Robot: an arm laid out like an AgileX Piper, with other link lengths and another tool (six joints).
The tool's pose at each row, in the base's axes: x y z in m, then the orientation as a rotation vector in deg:
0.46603, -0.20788, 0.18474, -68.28, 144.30, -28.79
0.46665, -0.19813, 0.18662, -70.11, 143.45, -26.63
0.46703, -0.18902, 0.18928, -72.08, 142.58, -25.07
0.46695, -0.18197, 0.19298, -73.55, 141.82, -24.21
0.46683, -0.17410, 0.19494, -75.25, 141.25, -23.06
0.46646, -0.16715, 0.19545, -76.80, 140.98, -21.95
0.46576, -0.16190, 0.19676, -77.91, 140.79, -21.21
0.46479, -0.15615, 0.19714, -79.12, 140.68, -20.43
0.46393, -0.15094, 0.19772, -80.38, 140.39, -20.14
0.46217, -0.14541, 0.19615, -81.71, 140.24, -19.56
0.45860, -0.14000, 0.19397, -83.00, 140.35, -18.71
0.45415, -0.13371, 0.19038, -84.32, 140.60, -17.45
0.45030, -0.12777, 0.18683, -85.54, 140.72, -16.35
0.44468, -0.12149, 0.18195, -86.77, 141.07, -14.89
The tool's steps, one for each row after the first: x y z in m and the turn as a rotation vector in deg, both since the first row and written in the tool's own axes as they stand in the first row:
-0.00827, 0.00454, -0.00317, -1.29, -1.22, -1.08
-0.01599, 0.00852, -0.00701, -2.30, -2.13, -2.36
-0.02194, 0.01113, -0.01161, -2.85, -2.75, -3.37
-0.02829, 0.01502, -0.01482, -3.71, -3.26, -4.47
-0.03359, 0.01917, -0.01668, -4.65, -3.53, -5.43
-0.03745, 0.02218, -0.01908, -5.29, -3.69, -6.13
-0.04143, 0.02608, -0.02086, -6.03, -3.76, -6.87
-0.04507, 0.02950, -0.02267, -6.42, -3.76, -7.73
-0.04815, 0.03465, -0.02300, -7.06, -3.73, -8.58
-0.04996, 0.04122, -0.02352, -7.96, -3.60, -9.33
-0.05174, 0.04953, -0.02331, -9.15, -3.48, -10.01
-0.05363, 0.05721, -0.02282, -10.17, -3.42, -10.67
-0.05454, 0.06686, -0.02195, -11.50, -3.29, -11.25

